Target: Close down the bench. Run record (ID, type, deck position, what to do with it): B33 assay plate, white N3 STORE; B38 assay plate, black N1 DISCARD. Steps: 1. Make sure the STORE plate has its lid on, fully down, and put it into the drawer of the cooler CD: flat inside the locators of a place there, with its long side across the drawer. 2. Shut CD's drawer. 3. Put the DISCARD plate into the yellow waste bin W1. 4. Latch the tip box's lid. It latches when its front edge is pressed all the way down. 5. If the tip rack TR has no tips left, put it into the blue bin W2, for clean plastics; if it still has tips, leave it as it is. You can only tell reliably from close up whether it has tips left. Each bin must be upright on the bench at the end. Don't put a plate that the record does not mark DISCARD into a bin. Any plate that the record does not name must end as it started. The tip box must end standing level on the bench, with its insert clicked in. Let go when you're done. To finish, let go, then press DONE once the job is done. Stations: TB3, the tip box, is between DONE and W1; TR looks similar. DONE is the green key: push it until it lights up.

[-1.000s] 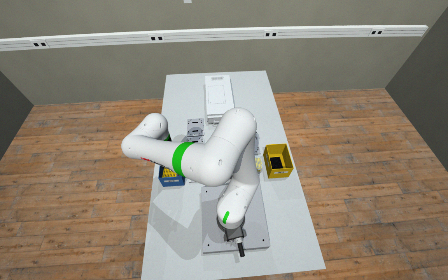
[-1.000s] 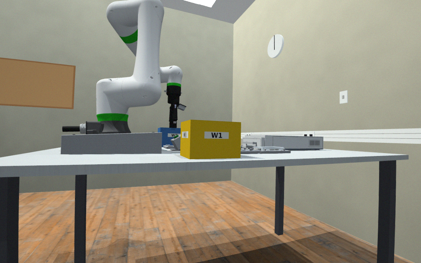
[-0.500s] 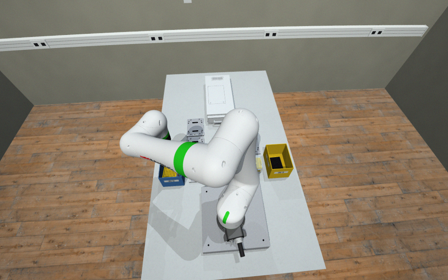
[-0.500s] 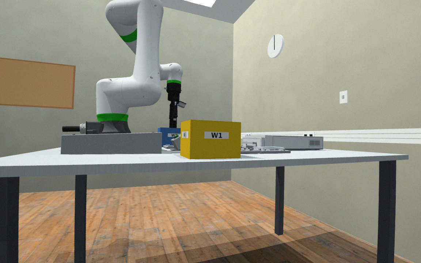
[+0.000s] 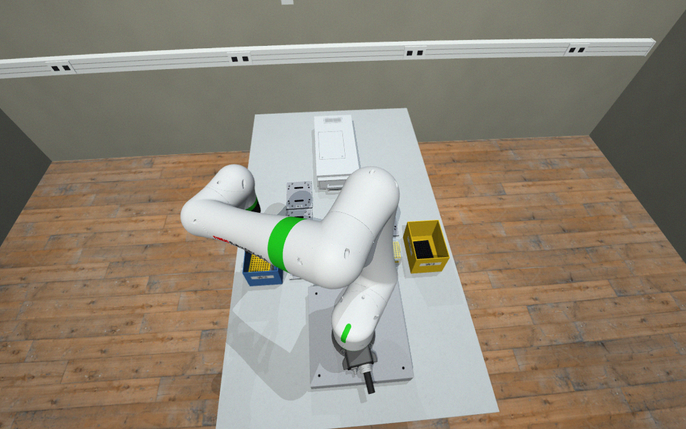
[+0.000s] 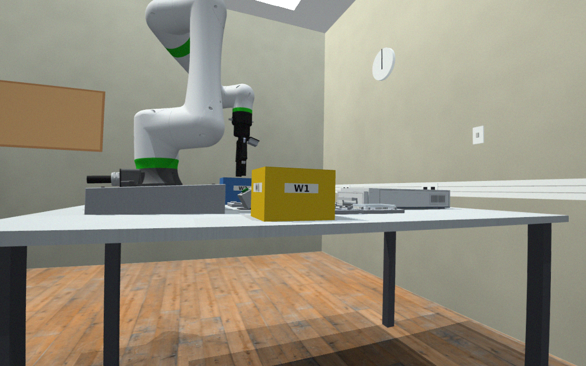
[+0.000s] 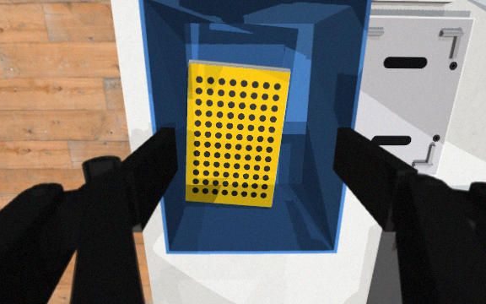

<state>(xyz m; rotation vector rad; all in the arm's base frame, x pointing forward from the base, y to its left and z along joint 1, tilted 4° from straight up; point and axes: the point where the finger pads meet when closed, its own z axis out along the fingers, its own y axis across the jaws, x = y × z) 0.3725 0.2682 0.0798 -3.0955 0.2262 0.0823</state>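
My hand is 90 mm past the green DONE key, 320 mm to the left of it and 90 mm above it. The rest, counted from my hand: tip rack TR: 20 mm behind, 10 mm to the left, 110 mm below; then grey slotted nest: 10 mm behind, 150 mm to the right, 150 mm below; then blue bin W2: 120 mm below.
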